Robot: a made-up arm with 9 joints. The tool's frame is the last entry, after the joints.
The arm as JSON. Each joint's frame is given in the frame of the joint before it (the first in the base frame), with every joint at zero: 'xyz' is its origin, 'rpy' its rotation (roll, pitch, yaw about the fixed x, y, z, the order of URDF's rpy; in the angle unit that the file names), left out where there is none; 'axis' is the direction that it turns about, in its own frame. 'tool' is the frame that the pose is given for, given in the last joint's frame.
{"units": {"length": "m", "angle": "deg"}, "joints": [
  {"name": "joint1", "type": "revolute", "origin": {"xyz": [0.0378, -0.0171, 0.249], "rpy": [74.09, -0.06, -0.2]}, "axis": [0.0, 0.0, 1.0]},
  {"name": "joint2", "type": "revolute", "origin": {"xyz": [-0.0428, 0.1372, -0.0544], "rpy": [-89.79, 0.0, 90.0]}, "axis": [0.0, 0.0, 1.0]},
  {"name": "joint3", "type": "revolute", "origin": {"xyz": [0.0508, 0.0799, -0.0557], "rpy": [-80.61, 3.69, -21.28]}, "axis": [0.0, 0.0, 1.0]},
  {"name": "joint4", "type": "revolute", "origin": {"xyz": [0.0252, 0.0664, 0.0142], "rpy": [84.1, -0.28, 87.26]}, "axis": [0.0, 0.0, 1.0]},
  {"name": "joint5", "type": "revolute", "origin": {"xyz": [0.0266, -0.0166, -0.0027], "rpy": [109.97, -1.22, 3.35]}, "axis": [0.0, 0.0, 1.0]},
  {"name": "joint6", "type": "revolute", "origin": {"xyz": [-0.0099, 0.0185, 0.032], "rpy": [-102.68, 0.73, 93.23]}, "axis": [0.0, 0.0, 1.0]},
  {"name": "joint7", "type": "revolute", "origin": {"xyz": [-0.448, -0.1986, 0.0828], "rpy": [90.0, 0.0, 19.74]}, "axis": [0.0, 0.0, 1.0]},
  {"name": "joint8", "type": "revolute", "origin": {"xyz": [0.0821, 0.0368, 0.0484], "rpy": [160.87, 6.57, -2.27]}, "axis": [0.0, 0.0, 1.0]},
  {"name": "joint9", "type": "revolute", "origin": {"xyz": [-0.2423, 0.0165, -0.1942], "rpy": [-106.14, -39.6, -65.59]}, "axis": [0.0, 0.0, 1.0]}
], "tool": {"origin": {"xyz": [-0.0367, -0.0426, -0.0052], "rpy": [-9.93, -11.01, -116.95]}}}
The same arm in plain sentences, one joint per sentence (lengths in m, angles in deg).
The arm has nine revolute joints in a row. What follows holds with every joint at zero, and every direction is one of the base frame's.
Joint 1 sits 0.0378 m along +x and 0.0171 m along -y and 0.249 m along +z from the base frame's origin and rotates about the direction (-0.0036, -0.961695, 0.274099).
Joint 2 sits 0.0426 m along -x and 0.0901 m along +y and 0.117 m along +z from joint 1 and rotates about -x.
Joint 3 sits 0.0557 m along +x and 0.0908 m along +y and 0.027 m along +z from joint 2 and rotates about the direction (-0.162896, 0.981274, 0.102797).
Joint 4 sits 0.0647 m along +x and 0.0228 m along +y and 0.0233 m along +z from joint 3 and rotates about the direction (-0.0001, 0, 1).
Joint 5 sits 0.029 m along +x and 0.0119 m along -y and 0.0027 m along -z from joint 4 and rotates about the direction (0.219411, -0.913944, -0.341416).
Joint 6 sits 0.0016 m along -x and 0.0377 m along -y and 0.0062 m along +z from joint 5 and rotates about the direction (-1, 0.0002, -0.0002).
Joint 7 sits 0.0827 m along -x and 0.0356 m along -y and 0.4888 m along -z from joint 6 and rotates about the direction (-0.0002, -1, 0).
Joint 8 sits 0.0368 m along -x and 0.0484 m along -y and 0.0821 m along +z from joint 7 and rotates about the direction (0.323402, 0.938506, -0.120901).
Joint 9 sits 0.0567 m along -x and 0.2154 m along -y and 0.217 m along -z from joint 8 and rotates about the direction (0.190592, -0.169293, 0.966961).
The tool frame, which is the frame that the pose is given for, sits 0.0526 m along +x and 0.0105 m along -y and 0.0176 m along -z from joint 9; its axes are the base frame's turned by roll 0, pitch -0.02 and yaw -0.01 deg (as in URDF: about the fixed x, then y, then z).

